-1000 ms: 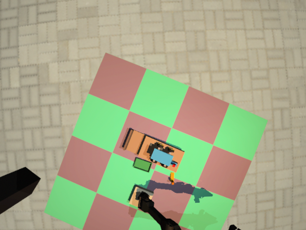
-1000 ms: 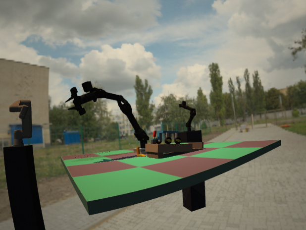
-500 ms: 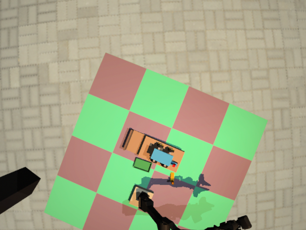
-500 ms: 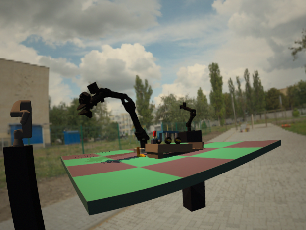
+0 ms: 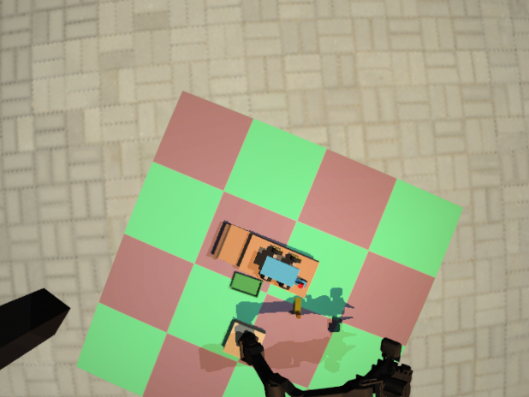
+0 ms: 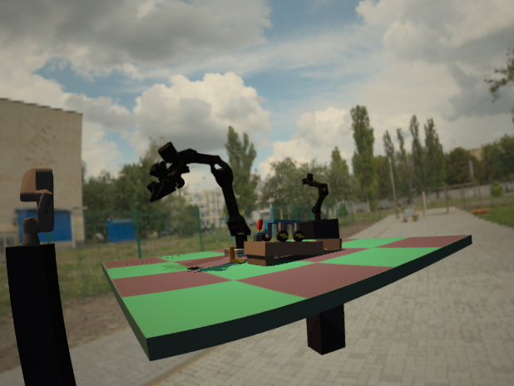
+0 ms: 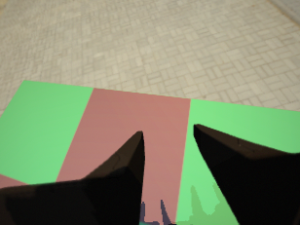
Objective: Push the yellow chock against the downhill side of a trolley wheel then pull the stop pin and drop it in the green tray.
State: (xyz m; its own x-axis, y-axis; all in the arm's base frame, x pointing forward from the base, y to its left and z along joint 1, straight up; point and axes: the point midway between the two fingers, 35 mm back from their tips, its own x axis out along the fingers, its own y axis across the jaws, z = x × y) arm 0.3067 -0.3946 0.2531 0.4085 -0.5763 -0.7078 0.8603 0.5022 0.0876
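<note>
The yellow chock lies 10 cm behind my gripper tip, 32 cm to the left of it and 25 cm below it. Round my gripper tip: red-headed stop pin: 1 cm ahead, 39 cm to the left, 14 cm below; green tray: 14 cm behind, 54 cm to the left, 27 cm below; blue trolley: 1 cm ahead, 48 cm to the left, 16 cm below.
</note>
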